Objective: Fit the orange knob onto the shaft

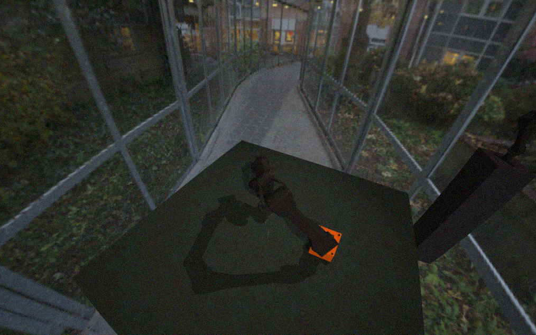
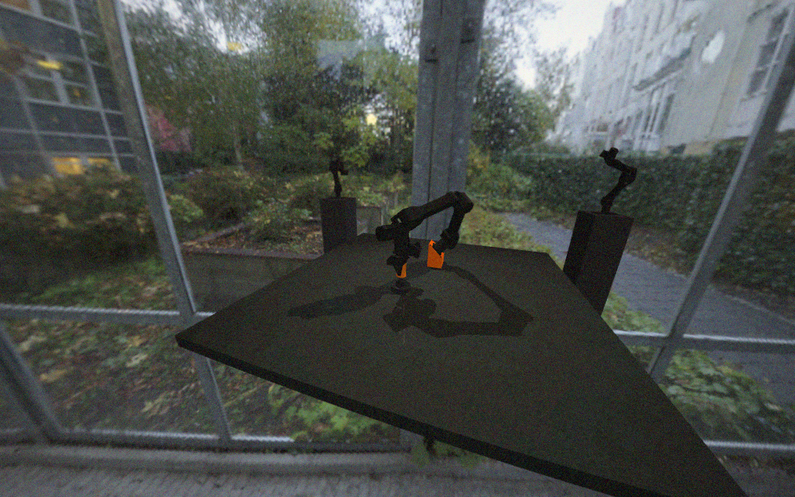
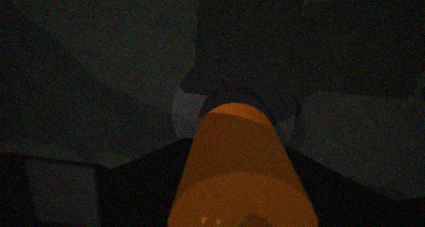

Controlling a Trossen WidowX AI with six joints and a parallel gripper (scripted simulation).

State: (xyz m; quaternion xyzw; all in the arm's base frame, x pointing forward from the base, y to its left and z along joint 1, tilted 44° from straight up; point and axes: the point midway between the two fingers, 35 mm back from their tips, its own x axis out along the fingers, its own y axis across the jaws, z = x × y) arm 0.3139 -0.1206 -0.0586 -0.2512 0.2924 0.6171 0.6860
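Right now the orange knob is 20 mm above my gripper tip. Also, from my gripper tip: dark shaft: 40 mm below.
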